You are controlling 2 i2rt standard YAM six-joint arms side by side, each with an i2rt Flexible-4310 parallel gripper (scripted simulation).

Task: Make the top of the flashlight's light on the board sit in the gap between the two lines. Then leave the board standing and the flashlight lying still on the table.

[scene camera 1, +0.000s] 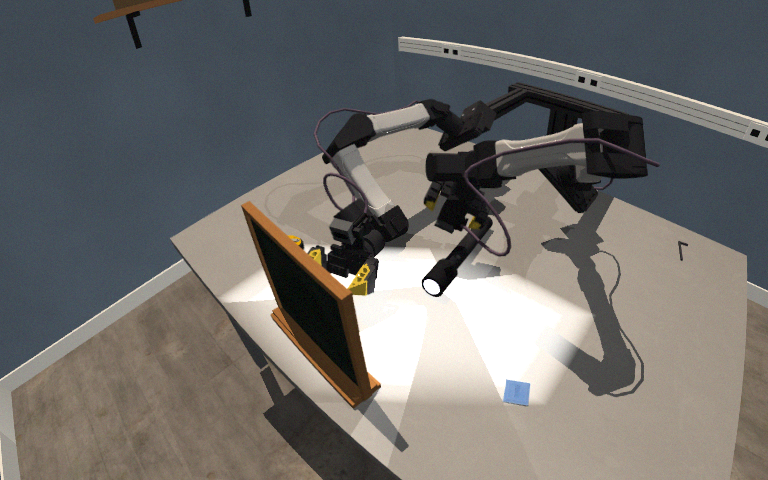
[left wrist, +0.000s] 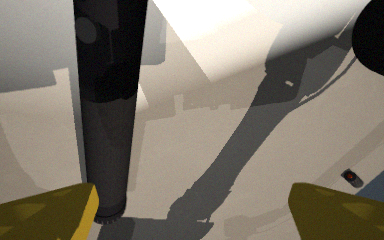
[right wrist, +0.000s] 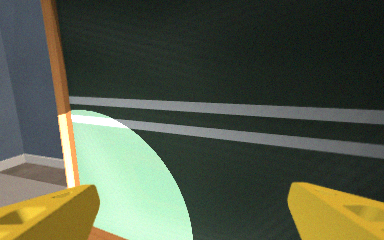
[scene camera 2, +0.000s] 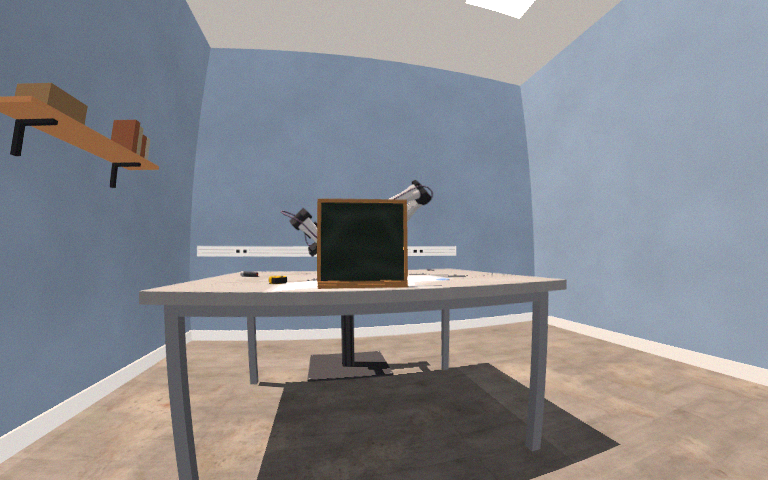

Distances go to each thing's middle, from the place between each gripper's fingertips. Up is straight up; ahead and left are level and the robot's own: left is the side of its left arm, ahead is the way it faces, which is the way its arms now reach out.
The black flashlight (scene camera 1: 442,274) lies 20 mm ahead of my left hand, 40 mm to the left of it and 90 mm below it. The rest, counted from my left hand: wood-framed board (scene camera 1: 307,312): 410 mm ahead, 20 mm to the left, 30 mm above.
The wood-framed board lies 70 mm ahead of my right hand, 30 mm to the left of it and 10 mm above it. Round my right hand: black flashlight (330 mm behind, 50 mm to the left, 110 mm below).
